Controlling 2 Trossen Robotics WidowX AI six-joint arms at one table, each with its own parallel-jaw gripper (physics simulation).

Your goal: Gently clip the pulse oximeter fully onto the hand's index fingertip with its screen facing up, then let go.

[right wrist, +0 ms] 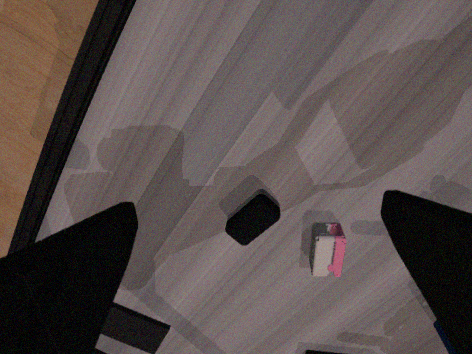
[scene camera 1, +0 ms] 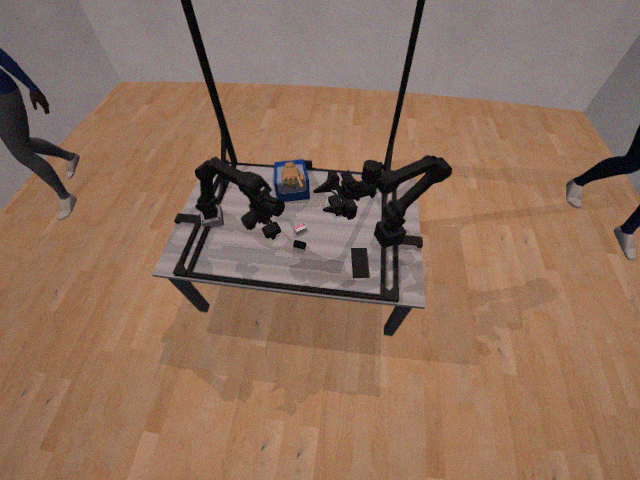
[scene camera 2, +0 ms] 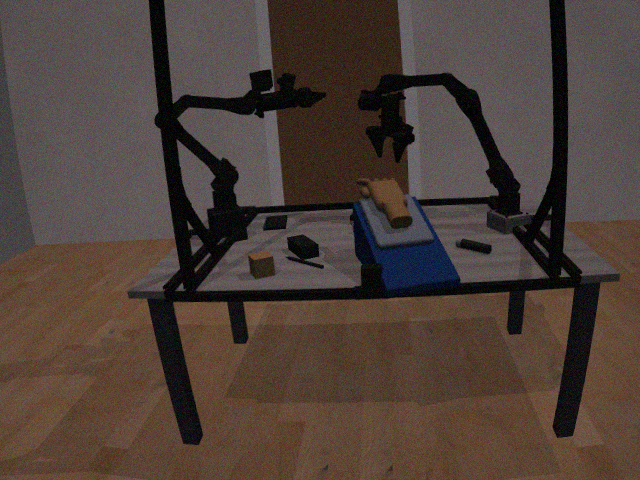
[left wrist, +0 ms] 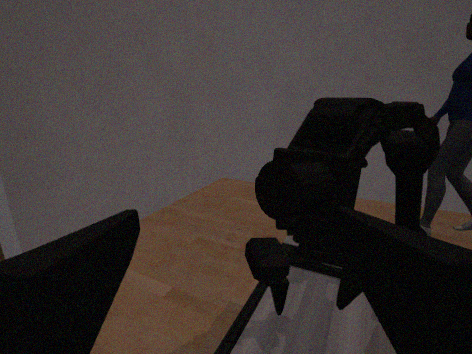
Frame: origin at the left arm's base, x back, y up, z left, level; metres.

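Seen in the pictures: left gripper, between the fingertips: [scene camera 1: 318, 200] [scene camera 2: 320, 94] [left wrist: 237, 218]; right gripper, between the fingertips: [right wrist: 259, 208] [scene camera 2: 388, 160] [left wrist: 309, 310]; left arm's base, origin of its link: [scene camera 1: 391, 227] [scene camera 2: 225, 209]; right arm's base, origin of its link: [scene camera 1: 210, 213] [scene camera 2: 508, 212].
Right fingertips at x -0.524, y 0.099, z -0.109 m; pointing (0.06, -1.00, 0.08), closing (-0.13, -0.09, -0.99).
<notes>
Offsets run from my right fingertips to a thing's top centre. "*": to the spot under its first point.
The white and pink pulse oximeter {dx +0.153, dy -0.162, dz -0.090 m} [scene camera 1: 299, 228] [right wrist: 327, 252] lies on the table, beside a black rounded block. The tan hand [scene camera 1: 292, 173] [scene camera 2: 390, 198] rests on a grey pad {* dx +0.189, dy -0.108, dz -0.464 m} [scene camera 2: 421, 237] on the blue sloped stand [scene camera 1: 293, 196] [scene camera 2: 423, 268]; its finger ends are too small to tell apart. My right gripper [scene camera 1: 262, 226] [scene camera 2: 389, 159] [right wrist: 259, 208] is open and empty, pointing down high over the table; in its wrist view the oximeter shows between the fingers, nearer the right one. My left gripper [scene camera 1: 320, 200] [scene camera 2: 325, 95] [left wrist: 237, 218] is open and empty, level and high up.
The black rounded block {dx +0.121, dy -0.161, dz -0.004 m} [scene camera 1: 299, 244] [right wrist: 253, 219] lies near the oximeter. A flat black slab {dx +0.343, dy -0.185, dz +0.177 m} [scene camera 1: 360, 262] [scene camera 2: 275, 222] lies farther off. Scene camera 2 also shows a tan cube {dx +0.523, dy -0.143, dz -0.258 m} [scene camera 2: 261, 264], a black box {dx +0.376, dy -0.158, dz -0.163 m} [scene camera 2: 302, 246], a thin dark stick {dx +0.407, dy -0.184, dz -0.242 m} [scene camera 2: 305, 262] and a dark cylinder {dx -0.010, dy -0.166, dz -0.420 m} [scene camera 2: 473, 245].
</notes>
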